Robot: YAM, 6 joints.
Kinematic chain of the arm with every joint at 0, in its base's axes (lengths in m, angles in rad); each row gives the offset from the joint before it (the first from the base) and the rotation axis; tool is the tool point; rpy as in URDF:
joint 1: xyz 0 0 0.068 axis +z
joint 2: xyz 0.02 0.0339 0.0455 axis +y
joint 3: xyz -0.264 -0.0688 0 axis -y
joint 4: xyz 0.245 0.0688 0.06 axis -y
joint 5: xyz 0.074 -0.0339 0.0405 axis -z
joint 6: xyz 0.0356 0 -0.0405 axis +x
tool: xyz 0 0 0 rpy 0 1.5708 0
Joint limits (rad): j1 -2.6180..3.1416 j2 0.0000..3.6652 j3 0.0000..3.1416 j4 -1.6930..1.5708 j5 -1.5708..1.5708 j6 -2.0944..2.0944
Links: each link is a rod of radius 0.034 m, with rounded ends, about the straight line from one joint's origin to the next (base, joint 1, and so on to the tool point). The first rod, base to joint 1, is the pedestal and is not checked.
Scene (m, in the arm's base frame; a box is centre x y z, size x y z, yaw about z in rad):
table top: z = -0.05
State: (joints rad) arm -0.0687 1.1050 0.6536 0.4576 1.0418 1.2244
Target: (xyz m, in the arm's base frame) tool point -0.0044 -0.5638 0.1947
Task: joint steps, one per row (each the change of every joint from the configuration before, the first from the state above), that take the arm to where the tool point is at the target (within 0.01 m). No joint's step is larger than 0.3 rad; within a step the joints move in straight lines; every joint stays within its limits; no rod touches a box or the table.
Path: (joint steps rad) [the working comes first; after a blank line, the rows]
Joints at the target: 1.5090 0.0000 2.4737 0.9240 1.0244 1.2244
Straight joint move there: clear.

1: 0.2254 -0.1579 0.2600 0.0666 -0.0025 0.0000
2: 0.2254 -0.1578 0.2600 0.0667 -0.0025 0.0000
3: 0.2254 -0.1579 0.2600 0.0666 -0.0025 0.0000
4: 0.2254 -0.1578 0.2600 0.0666 -0.0024 0.0000
5: 0.2253 -0.1579 0.2601 0.0667 -0.0025 0.0000
6: 0.2254 -0.1578 0.2600 0.0666 -0.0025 0.0000
7: 0.2254 -0.1579 0.2600 0.0666 -0.0025 0.0000

